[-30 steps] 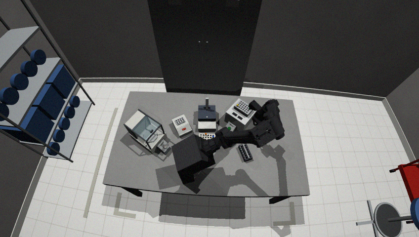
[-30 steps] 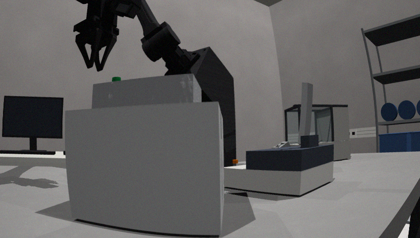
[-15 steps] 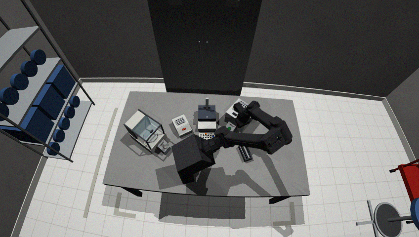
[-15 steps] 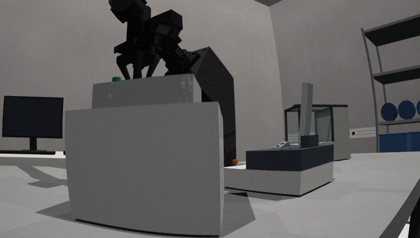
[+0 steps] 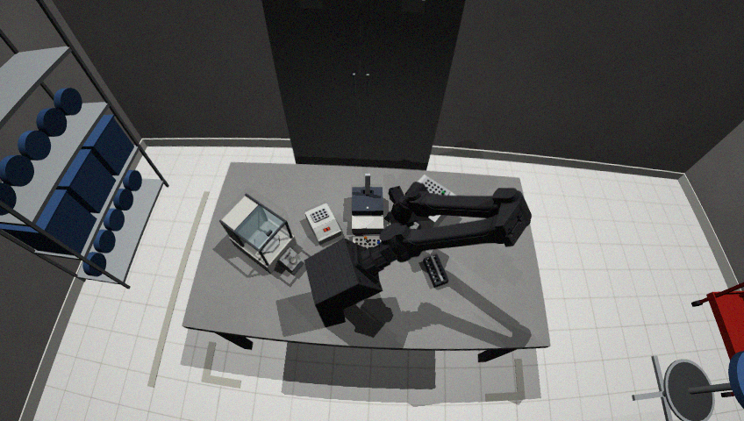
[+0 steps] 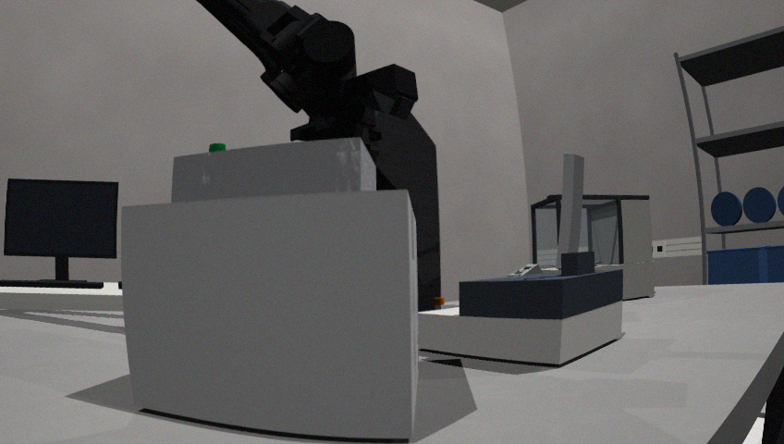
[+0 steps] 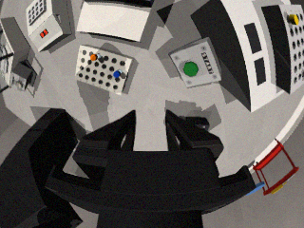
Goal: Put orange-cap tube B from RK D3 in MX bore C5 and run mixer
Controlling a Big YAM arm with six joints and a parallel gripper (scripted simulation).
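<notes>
Right now the tube rack RK is 15 cm below my hand and 12 cm to the left of it. The rest, counted from my hand: yellow-capped tube (19 cm ahead, 12 cm to the right, 1 cm below); then green start key (10 cm below, 5 cm to the right, 5 cm ahead); then perforated shaking block (18 cm ahead, 17 cm to the right, 2 cm below).
</notes>
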